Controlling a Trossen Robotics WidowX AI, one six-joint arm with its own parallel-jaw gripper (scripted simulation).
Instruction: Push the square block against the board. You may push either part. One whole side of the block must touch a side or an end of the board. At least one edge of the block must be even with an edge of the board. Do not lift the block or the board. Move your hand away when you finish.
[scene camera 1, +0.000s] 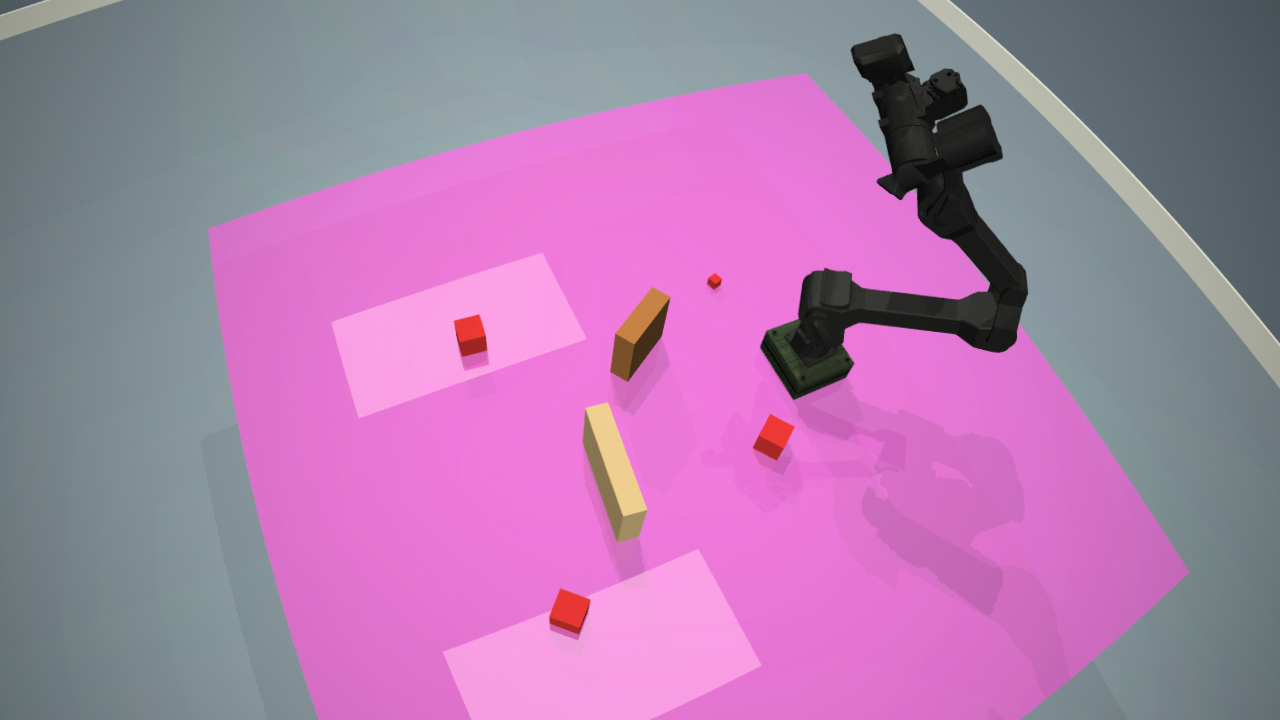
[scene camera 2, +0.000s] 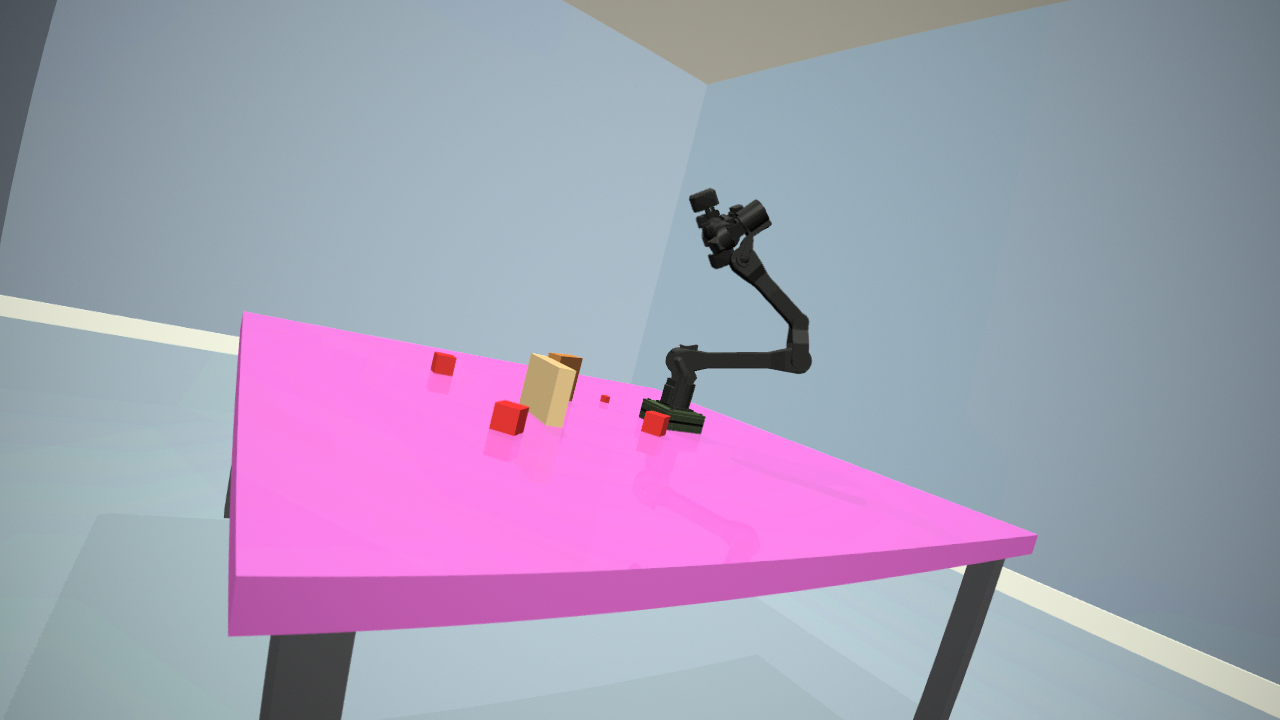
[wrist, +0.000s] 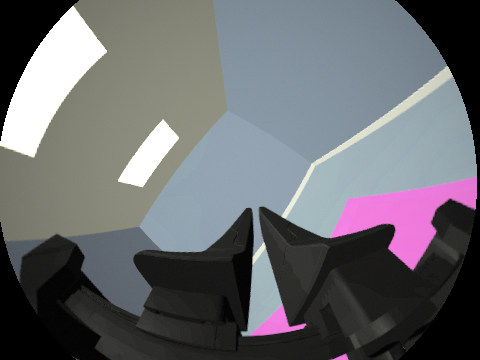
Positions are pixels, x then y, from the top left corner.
my gripper: scene camera 1; scene camera 2; wrist 255, 212
board: scene camera 1; scene camera 2; not seen in the wrist view (out of frame)
same spot on my gripper: (scene camera 2: 700, 219) = (scene camera 1: 872, 82)
same spot on board: (scene camera 2: 547, 387) = (scene camera 1: 612, 505)
